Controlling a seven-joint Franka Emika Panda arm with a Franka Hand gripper.
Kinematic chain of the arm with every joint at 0, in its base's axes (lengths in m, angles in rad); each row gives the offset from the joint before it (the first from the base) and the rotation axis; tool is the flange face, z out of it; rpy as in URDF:
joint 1: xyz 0 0 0.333 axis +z
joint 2: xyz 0 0 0 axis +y
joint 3: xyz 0 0 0.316 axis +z
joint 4: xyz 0.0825 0 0 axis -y
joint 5: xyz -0.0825 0 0.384 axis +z
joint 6: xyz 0 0 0 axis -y
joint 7: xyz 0.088 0 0 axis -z
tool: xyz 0 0 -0.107 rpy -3.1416 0 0
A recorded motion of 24 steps. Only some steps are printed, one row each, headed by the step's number.
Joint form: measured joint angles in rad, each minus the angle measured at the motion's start. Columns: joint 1, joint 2, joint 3, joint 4, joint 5, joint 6, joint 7.
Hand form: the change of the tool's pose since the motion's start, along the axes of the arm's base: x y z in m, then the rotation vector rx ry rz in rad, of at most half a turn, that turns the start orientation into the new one. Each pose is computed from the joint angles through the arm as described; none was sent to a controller.
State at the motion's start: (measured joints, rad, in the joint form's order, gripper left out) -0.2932 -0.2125 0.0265 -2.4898 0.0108 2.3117 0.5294
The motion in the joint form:
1: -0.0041 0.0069 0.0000 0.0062 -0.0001 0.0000 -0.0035
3: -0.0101 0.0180 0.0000 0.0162 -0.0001 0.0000 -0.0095
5: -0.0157 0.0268 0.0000 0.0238 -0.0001 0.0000 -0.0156
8: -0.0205 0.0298 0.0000 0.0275 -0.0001 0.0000 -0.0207
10: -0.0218 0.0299 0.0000 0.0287 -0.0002 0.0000 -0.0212
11: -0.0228 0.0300 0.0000 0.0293 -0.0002 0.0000 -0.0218
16: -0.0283 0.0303 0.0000 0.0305 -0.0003 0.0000 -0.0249
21: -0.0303 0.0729 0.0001 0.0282 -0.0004 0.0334 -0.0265
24: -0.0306 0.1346 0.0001 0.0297 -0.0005 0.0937 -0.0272
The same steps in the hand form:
1: 0.0015 -0.0023 -0.0004 0.0002 0.0007 -0.0005
3: 0.0039 -0.0058 -0.0011 0.0005 0.0017 -0.0005
5: 0.0056 -0.0090 -0.0018 0.0009 0.0028 0.0001
8: 0.0062 -0.0114 -0.0016 0.0006 0.0021 0.0004
10: 0.0063 -0.0121 -0.0011 0.0002 0.0011 -0.0003
11: 0.0064 -0.0126 -0.0009 0.0001 0.0006 -0.0007
16: 0.0060 -0.0151 -0.0005 -0.0004 -0.0002 -0.0031
21: 0.0095 -0.0172 -0.0182 0.0037 0.0106 -0.0034
24: 0.0163 -0.0195 -0.0410 0.0047 0.0102 -0.0032

